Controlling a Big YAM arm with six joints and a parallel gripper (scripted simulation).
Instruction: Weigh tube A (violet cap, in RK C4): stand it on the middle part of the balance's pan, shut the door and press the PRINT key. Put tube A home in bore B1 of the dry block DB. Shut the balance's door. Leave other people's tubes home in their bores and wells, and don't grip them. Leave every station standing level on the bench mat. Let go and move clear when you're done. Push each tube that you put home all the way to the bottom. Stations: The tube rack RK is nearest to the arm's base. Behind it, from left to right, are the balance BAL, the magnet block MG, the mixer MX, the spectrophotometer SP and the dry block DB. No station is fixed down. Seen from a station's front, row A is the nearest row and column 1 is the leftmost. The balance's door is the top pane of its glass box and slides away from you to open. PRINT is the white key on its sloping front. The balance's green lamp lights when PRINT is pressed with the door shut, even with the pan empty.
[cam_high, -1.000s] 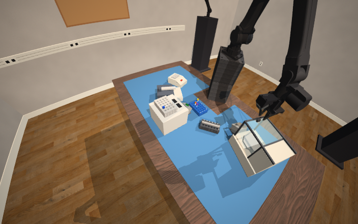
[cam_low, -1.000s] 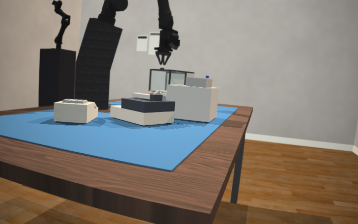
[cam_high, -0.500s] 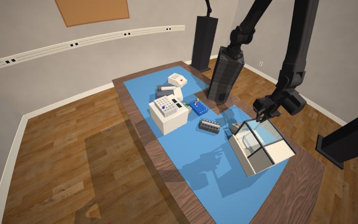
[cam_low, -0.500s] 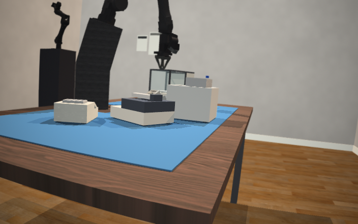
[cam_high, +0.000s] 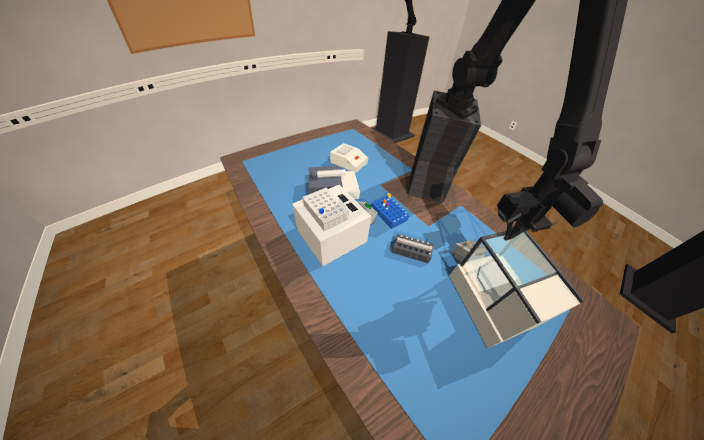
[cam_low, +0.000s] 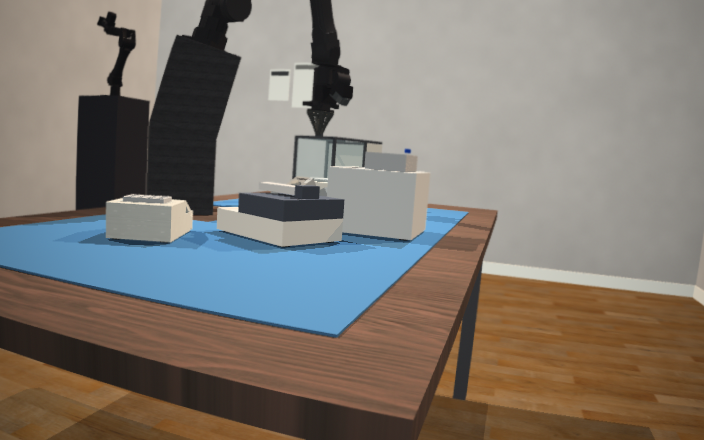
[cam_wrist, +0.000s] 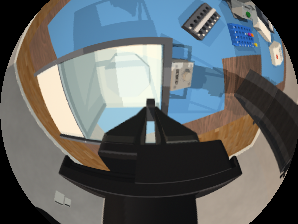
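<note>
My hand is 10 mm short of the balance door, 30 mm to the right of it and 10 mm above it. From my hand the other things lie so: blue rack RK (40 mm ahead, 380 mm to the right, 210 mm below); round white print key (40 mm behind, 80 mm to the right, 150 mm below); dark magnet block (100 mm ahead, 210 mm to the right, 200 mm below).
</note>
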